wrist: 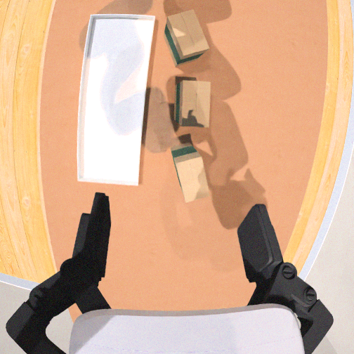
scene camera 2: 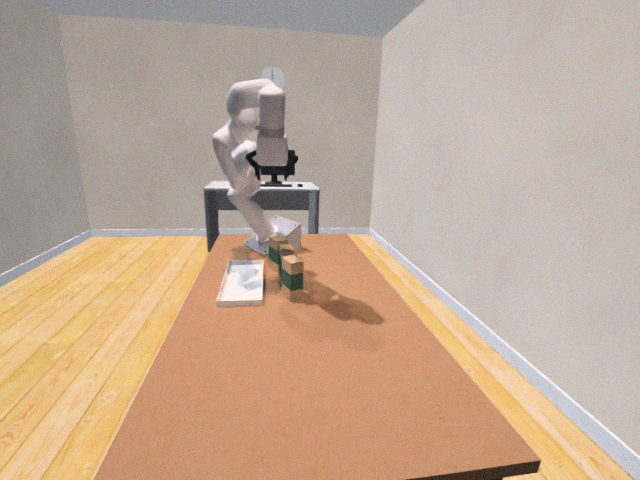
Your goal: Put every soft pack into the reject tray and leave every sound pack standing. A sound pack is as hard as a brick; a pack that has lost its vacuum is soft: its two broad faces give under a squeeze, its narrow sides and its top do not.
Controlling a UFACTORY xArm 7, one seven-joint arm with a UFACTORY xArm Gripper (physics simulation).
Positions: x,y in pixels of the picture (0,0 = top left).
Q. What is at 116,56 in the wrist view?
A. A white reject tray.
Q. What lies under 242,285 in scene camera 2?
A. A white reject tray.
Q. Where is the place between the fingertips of the gripper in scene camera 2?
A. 272,178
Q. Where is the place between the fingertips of the gripper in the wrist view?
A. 180,213
